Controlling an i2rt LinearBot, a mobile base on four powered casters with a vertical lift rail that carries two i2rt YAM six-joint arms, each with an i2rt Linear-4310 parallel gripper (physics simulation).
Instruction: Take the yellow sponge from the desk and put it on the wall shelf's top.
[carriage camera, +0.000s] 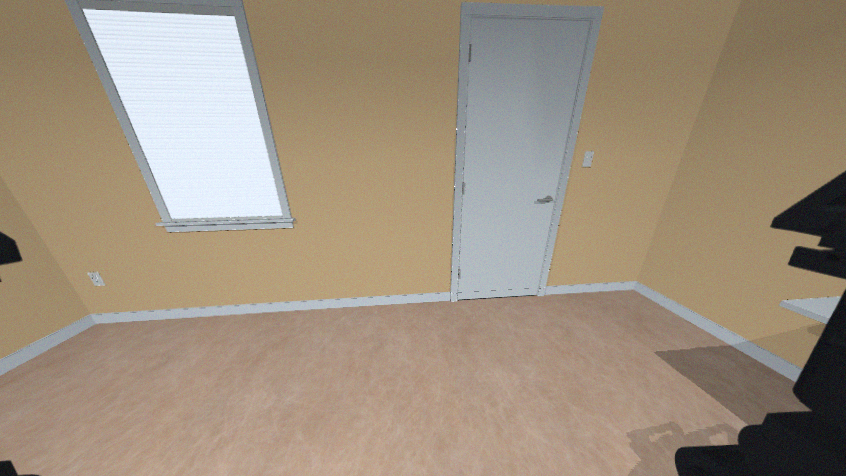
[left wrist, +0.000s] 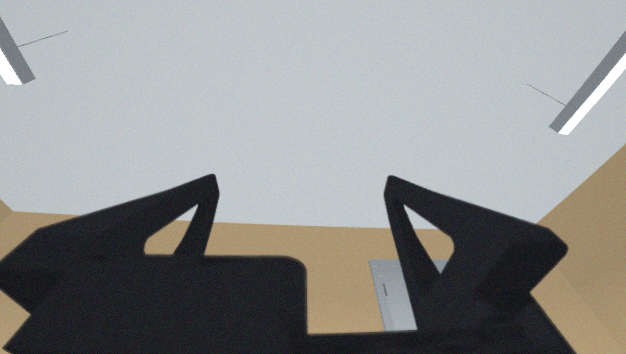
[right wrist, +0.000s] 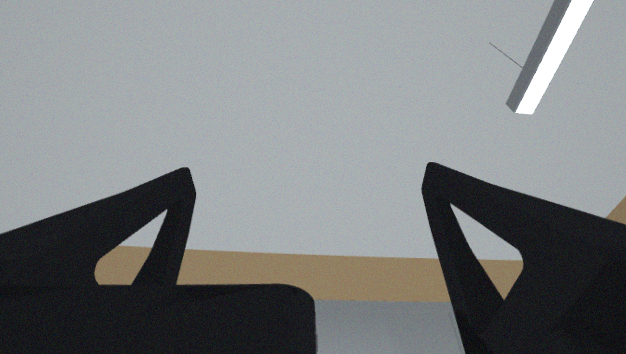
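The yellow sponge does not show in any of the three views. A white slab juts in at the right edge of the carriage camera view, by the right wall and partly hidden by a black arm part; I cannot tell whether it is the desk or the wall shelf. My left gripper is open and empty, its fingertips pointing up toward the ceiling. My right gripper is open and empty too, also pointing up toward the ceiling. Black arm parts show at both edges of the carriage camera view.
A white door and a window are in the far tan wall. A light switch is beside the door. White baseboard runs along the floor. Ceiling lamps hang overhead. Shadows fall on the floor at the right.
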